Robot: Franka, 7 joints.
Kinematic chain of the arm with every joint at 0, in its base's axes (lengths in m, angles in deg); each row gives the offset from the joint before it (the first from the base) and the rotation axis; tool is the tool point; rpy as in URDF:
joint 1: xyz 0 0 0.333 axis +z
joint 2: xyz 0 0 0 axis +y
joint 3: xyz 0 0 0.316 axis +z
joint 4: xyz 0.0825 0 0 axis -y
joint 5: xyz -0.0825 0 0.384 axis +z
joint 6: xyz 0 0 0 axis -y
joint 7: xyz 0.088 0 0 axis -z
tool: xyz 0 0 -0.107 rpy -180 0 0
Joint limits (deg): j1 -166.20..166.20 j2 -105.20..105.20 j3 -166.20..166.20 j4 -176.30..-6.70 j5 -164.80..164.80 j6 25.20..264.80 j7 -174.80..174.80
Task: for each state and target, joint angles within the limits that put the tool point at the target. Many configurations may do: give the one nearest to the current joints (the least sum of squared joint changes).
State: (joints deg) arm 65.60 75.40 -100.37 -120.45 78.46 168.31 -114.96
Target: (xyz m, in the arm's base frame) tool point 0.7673 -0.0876 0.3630
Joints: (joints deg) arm 40.22 87.84 -86.69 -76.46 72.23 159.34 -114.96
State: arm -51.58 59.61 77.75 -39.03 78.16 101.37 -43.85
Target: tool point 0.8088 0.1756 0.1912
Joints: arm -12.60 93.22 67.36 -40.42 80.95 122.61 -43.85
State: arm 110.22 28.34 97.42 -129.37 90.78 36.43 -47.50
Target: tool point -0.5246 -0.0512 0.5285
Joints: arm 112.45 39.12 74.93 -114.93 100.85 54.84 -47.50
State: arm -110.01 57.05 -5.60 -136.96 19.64 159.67 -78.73
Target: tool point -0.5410 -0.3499 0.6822
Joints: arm -124.89 7.66 -21.88 -94.30 19.50 170.54 -78.73
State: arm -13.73 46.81 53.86 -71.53 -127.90 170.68 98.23
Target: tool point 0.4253 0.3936 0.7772
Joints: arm -17.92 21.13 68.82 -66.82 -127.72 191.70 98.23
